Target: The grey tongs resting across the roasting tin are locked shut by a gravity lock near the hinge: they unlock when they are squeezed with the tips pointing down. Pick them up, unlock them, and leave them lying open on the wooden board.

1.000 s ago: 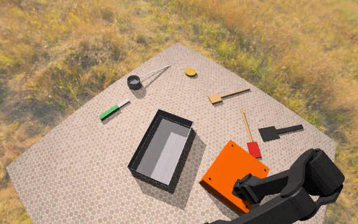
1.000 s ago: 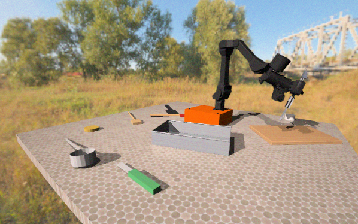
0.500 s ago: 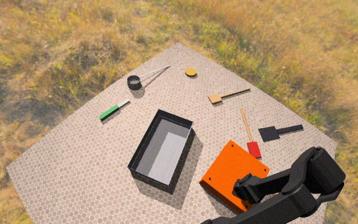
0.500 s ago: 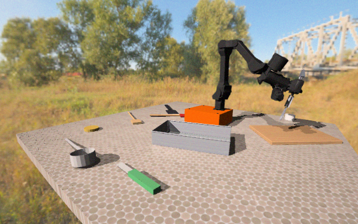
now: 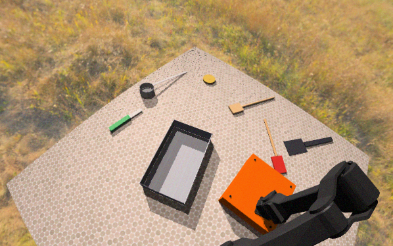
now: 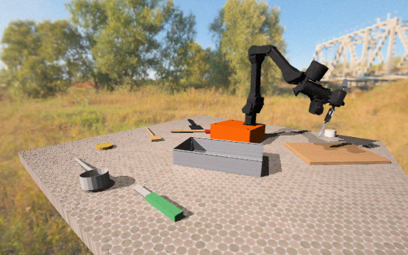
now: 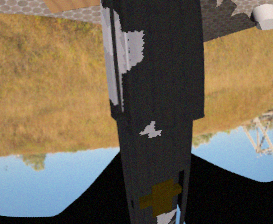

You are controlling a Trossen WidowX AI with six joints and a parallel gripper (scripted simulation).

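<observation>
Now: gripper tip 1 cm to the left of the wooden board and 21 cm above it. The rest, counted from my gripper tip: green-handled tool: 64 cm ahead, 46 cm to the right, 21 cm below; white object: 36 cm behind, 2 cm to the left, 20 cm below; roasting tin: 32 cm ahead, 41 cm to the right, 19 cm below.
</observation>
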